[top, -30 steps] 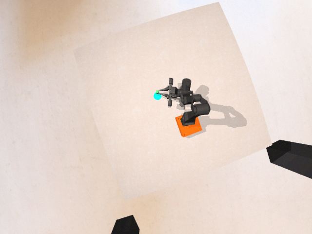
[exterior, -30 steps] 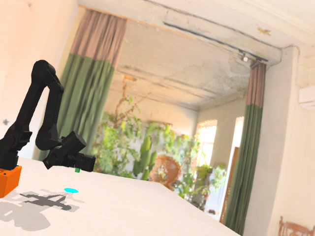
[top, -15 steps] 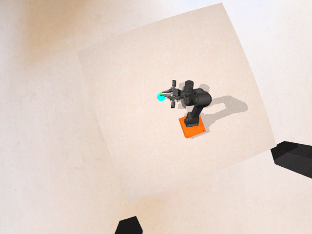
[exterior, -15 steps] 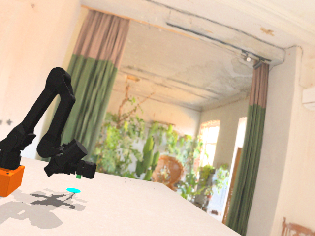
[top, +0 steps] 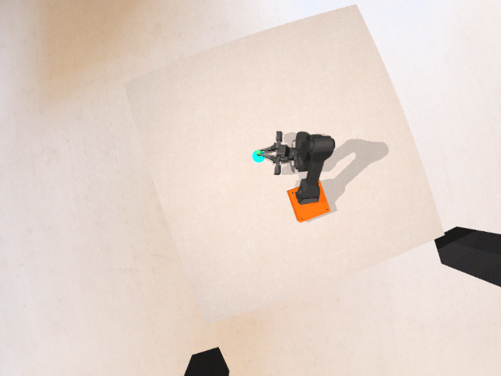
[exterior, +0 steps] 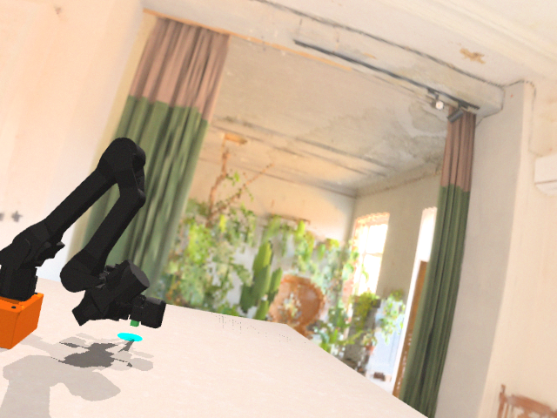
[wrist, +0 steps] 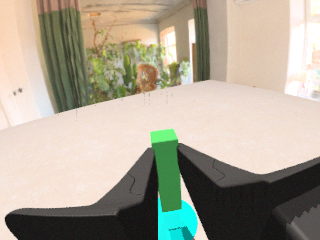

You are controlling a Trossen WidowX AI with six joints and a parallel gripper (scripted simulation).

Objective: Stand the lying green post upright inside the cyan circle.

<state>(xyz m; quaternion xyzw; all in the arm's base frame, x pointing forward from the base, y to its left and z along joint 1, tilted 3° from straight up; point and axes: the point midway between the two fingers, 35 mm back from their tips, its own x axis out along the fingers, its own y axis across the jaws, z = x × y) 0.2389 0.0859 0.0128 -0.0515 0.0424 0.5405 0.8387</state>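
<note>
Right now my gripper tip is 8 cm above the cyan circle. From my gripper tip the other things lie so: green post 2 cm below.
</note>
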